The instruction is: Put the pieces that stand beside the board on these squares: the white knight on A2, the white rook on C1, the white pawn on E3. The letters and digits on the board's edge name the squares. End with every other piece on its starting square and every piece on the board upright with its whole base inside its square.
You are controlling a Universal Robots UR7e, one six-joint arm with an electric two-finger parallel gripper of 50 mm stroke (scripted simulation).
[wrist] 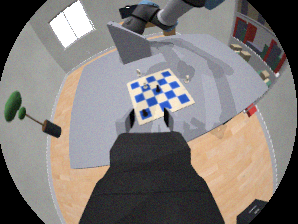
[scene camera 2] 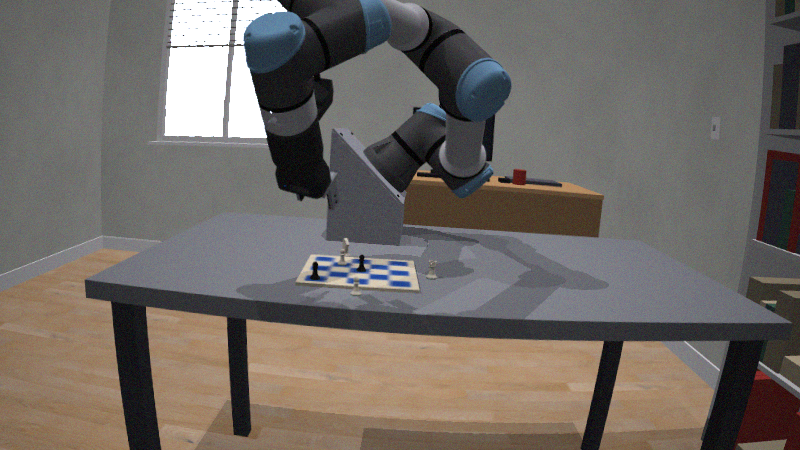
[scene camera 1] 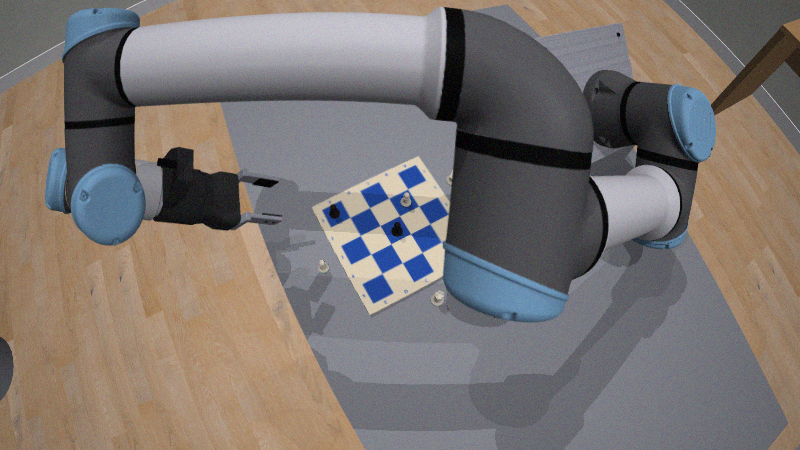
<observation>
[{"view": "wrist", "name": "my gripper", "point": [149, 114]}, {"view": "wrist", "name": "chessboard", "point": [173, 94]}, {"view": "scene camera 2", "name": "my gripper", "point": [318, 200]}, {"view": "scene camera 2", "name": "chessboard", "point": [388, 275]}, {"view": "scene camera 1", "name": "my gripper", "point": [276, 201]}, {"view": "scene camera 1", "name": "chessboard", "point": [383, 269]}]
</observation>
